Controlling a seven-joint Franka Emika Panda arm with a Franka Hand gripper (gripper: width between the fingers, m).
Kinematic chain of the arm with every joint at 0, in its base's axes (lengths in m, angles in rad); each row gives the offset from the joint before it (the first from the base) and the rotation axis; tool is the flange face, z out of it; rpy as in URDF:
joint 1: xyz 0 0 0.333 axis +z
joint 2: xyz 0 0 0 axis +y
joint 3: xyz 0 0 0.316 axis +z
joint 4: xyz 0.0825 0 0 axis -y
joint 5: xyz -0.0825 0 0.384 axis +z
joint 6: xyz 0 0 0 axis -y
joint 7: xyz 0.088 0 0 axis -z
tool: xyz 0 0 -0.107 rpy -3.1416 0 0
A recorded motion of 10 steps. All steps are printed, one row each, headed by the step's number.
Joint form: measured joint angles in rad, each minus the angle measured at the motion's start. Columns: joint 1, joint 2, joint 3, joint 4, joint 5, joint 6, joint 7.
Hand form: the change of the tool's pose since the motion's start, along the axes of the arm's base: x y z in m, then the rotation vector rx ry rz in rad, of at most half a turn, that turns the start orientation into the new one. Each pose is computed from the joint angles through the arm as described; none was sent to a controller.
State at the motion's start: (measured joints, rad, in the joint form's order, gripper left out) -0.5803 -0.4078 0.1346 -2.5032 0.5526 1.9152 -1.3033
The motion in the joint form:
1: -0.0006 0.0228 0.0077 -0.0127 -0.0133 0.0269 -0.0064
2: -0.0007 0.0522 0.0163 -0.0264 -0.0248 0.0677 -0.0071
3: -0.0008 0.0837 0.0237 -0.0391 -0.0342 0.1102 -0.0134
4: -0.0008 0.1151 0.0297 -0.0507 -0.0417 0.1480 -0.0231
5: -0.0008 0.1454 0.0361 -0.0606 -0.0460 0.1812 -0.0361
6: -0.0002 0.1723 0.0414 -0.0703 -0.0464 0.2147 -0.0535
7: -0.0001 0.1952 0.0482 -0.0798 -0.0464 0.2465 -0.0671
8: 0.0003 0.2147 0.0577 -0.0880 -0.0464 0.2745 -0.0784
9: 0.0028 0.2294 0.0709 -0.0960 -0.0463 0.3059 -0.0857
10: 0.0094 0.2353 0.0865 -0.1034 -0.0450 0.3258 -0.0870
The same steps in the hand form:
1: 0.0011 -0.0007 -0.0137 -0.0119 0.0165 0.0077
2: 0.0032 -0.0020 -0.0295 -0.0268 0.0317 0.0064
3: 0.0052 -0.0036 -0.0454 -0.0406 0.0429 0.0086
4: 0.0063 -0.0049 -0.0609 -0.0503 0.0535 0.0143
5: 0.0073 -0.0052 -0.0755 -0.0564 0.0622 0.0239
6: 0.0079 -0.0054 -0.0884 -0.0620 0.0644 0.0347
7: 0.0082 -0.0048 -0.0997 -0.0687 0.0659 0.0436
8: 0.0088 -0.0028 -0.1093 -0.0757 0.0671 0.0549
9: 0.0104 0.0011 -0.1167 -0.0882 0.0637 0.0671
10: 0.0122 0.0086 -0.1210 -0.0975 0.0619 0.0830

